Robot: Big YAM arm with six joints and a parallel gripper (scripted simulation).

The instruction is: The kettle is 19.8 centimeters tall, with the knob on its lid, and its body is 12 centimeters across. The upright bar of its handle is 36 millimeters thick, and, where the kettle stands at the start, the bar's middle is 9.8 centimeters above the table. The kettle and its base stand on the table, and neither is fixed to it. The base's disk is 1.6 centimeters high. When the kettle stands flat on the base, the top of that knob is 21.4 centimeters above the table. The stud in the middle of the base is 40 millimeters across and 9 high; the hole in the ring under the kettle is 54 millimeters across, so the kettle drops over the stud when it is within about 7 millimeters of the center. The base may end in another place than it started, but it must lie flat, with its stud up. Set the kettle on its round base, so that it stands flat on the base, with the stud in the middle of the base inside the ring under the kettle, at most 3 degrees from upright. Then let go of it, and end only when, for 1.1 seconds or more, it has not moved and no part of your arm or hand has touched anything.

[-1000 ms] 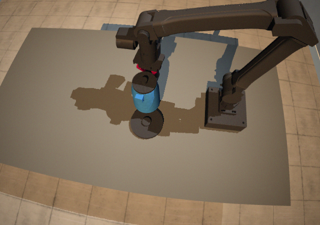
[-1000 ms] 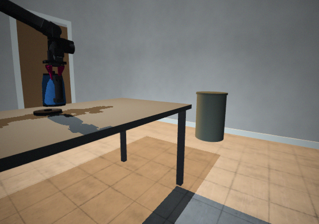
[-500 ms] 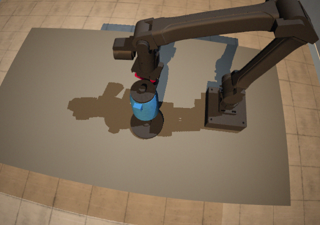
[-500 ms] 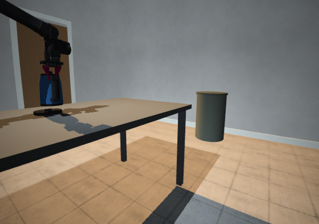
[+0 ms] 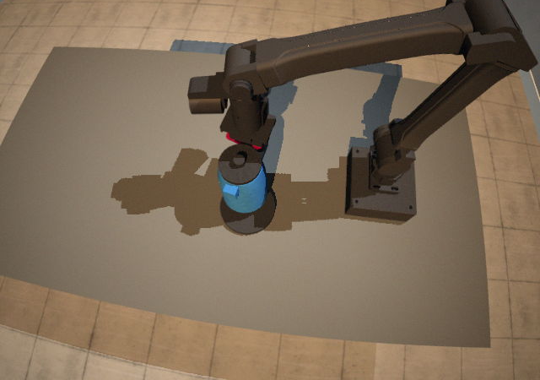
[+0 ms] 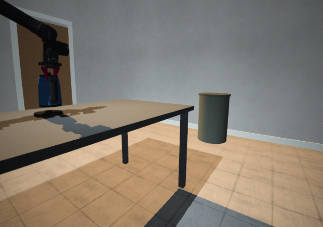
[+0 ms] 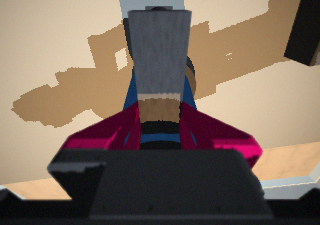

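Now: hand 30 mm to the right of the blue kettle and 60 mm above it. Also, from my hand: kettle base: 80 mm to the left, 200 mm below.
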